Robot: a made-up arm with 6 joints. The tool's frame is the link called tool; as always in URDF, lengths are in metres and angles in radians. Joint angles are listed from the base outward.
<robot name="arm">
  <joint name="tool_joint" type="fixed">
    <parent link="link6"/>
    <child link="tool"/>
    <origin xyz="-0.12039 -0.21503 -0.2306" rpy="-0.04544 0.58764 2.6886"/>
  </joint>
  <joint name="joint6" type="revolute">
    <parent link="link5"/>
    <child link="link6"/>
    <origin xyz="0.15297 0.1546 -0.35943" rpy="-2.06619 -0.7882 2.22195"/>
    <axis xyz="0 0 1"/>
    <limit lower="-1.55" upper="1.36"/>
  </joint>
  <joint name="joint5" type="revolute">
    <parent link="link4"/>
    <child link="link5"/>
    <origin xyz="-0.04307 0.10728 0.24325" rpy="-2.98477 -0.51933 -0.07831"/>
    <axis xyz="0 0 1"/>
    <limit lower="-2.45" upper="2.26"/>
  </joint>
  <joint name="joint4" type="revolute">
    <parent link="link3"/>
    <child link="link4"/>
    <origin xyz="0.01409 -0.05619 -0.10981" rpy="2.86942 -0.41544 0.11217"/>
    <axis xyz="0 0 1"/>
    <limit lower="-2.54" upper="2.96"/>
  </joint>
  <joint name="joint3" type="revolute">
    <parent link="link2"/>
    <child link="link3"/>
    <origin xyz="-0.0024 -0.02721 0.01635" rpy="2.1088 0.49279 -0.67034"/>
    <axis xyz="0 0 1"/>
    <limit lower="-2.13" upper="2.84"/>
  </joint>
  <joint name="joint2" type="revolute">
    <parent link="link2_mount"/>
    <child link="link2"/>
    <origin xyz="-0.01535 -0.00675 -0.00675" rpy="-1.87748 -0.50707 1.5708"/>
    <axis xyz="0 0 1"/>
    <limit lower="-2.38" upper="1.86"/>
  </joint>
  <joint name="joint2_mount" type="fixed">
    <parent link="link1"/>
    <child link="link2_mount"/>
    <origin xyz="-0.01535 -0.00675 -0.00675"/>
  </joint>
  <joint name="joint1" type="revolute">
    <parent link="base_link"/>
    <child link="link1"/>
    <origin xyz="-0.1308 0.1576 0.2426" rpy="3.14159 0 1.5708"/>
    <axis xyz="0 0 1"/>
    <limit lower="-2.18" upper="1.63"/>
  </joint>
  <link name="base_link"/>
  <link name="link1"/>
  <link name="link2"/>
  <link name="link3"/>
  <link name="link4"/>
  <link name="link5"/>
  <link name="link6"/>
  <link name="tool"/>
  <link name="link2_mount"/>
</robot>
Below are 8 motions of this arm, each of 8 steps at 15 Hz.
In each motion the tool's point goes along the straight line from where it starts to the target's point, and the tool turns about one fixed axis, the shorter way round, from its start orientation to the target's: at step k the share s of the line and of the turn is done. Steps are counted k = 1, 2, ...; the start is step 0. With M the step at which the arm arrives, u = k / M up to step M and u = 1 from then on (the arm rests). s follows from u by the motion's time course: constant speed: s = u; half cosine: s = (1 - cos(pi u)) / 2; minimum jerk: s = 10 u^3 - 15 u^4 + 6 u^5.
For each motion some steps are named. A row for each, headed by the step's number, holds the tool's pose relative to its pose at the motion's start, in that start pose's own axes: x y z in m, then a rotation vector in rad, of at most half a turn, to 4 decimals.
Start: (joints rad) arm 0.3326 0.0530 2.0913 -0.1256 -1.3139 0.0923
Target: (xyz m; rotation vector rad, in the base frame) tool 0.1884 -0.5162 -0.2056 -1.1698 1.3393 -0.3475
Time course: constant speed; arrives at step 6
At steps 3, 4, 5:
3: 0.0128 -0.0222 0.0200 -0.2729 0.0325 -0.0989
4: 0.0171 -0.0296 0.0267 -0.3638 0.0433 -0.1319
5: 0.0214 -0.0370 0.0334 -0.4548 0.0542 -0.1649

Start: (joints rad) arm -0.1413 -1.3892 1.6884 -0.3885 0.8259 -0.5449
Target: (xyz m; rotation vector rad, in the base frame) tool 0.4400 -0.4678 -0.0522 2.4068 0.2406 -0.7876
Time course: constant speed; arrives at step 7
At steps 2, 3, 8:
2: 0.0581 -0.0235 -0.0578 -0.1519 -0.0416 -0.0855
3: 0.0872 -0.0352 -0.0867 -0.2278 -0.0624 -0.1282
8: 0.2034 -0.0821 -0.2023 -0.5316 -0.1456 -0.2992

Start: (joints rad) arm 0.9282 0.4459 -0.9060 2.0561 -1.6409 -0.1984
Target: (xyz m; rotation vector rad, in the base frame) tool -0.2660 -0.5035 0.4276 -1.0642 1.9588 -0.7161
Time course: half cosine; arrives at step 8
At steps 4, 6, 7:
4: -0.0922 0.0407 -0.1329 -0.2049 0.1246 0.4197
6: -0.1573 0.0694 -0.2270 -0.3498 0.2127 0.7165
7: -0.1773 0.0783 -0.2558 -0.3942 0.2397 0.8075

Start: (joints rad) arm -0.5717 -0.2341 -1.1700 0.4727 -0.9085 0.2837
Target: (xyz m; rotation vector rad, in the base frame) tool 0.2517 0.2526 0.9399 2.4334 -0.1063 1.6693
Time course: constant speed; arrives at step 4
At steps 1, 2, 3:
1: 0.0095 0.0674 -0.0104 0.0796 0.0181 0.0765
2: 0.0191 0.1347 -0.0209 0.1591 0.0363 0.1530
3: 0.0286 0.2021 -0.0313 0.2387 0.0544 0.2295

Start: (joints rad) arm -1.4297 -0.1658 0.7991 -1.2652 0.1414 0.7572
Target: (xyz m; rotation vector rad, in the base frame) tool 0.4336 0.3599 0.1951 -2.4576 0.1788 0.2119
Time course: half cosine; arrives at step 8
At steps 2, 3, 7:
2: 0.0064 0.0291 -0.0270 0.0754 0.0431 0.0255
3: 0.0134 0.0613 -0.0570 0.1590 0.0908 0.0537
7: 0.0418 0.1909 -0.1776 0.4956 0.2829 0.1675

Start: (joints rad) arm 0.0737 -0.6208 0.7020 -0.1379 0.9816 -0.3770
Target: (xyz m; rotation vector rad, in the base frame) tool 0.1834 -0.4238 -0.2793 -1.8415 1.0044 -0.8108
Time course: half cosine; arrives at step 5
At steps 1, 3, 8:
1: -0.0066 0.0177 0.0021 0.0083 -0.0026 0.0056
3: -0.0450 0.1210 0.0144 0.0568 -0.0175 0.0385
8: -0.0687 0.1849 0.0221 0.0867 -0.0268 0.0589

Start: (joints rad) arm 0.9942 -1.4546 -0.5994 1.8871 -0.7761 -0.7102
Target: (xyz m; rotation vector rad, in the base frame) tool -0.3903 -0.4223 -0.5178 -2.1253 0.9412 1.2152
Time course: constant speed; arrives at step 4
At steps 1, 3, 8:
1: -0.0010 0.0047 0.0230 -0.0369 -0.0605 -0.0136
3: -0.0031 0.0141 0.0690 -0.1107 -0.1816 -0.0409
8: -0.0041 0.0188 0.0920 -0.1476 -0.2422 -0.0546

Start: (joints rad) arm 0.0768 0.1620 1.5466 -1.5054 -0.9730 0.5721
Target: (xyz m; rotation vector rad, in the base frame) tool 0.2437 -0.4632 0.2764 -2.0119 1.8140 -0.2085
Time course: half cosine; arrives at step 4
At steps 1, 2, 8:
1: -0.0167 -0.0184 -0.0143 0.0005 0.0347 -0.0435
2: -0.0571 -0.0627 -0.0490 0.0019 0.1184 -0.1487
8: -0.1142 -0.1255 -0.0980 0.0037 0.2367 -0.2974

